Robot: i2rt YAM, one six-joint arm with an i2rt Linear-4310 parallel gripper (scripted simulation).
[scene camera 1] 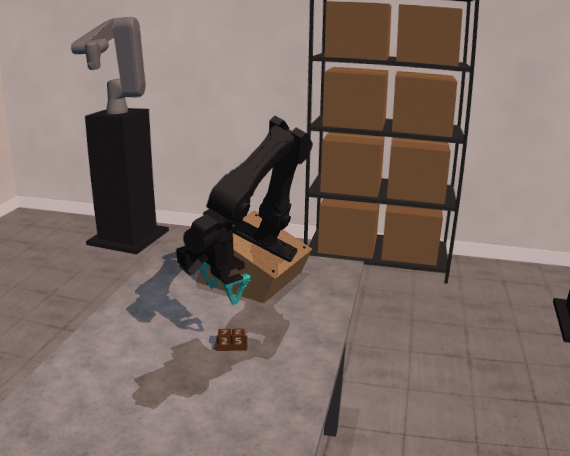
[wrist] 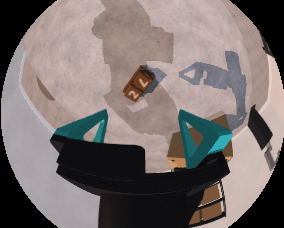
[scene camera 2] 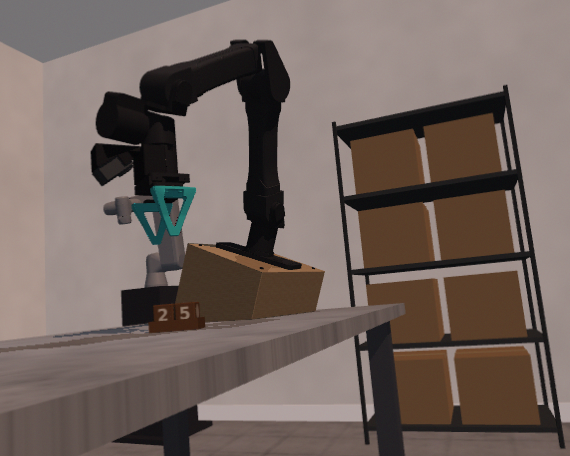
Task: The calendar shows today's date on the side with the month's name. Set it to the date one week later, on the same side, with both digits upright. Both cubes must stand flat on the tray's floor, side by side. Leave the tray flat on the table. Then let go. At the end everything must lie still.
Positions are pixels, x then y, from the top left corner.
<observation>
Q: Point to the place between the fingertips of my gripper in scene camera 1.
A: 223, 296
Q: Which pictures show my gripper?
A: Scene camera 1, the wrist view and scene camera 2: all of them.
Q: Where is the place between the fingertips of my gripper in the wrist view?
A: At 143, 113
</observation>
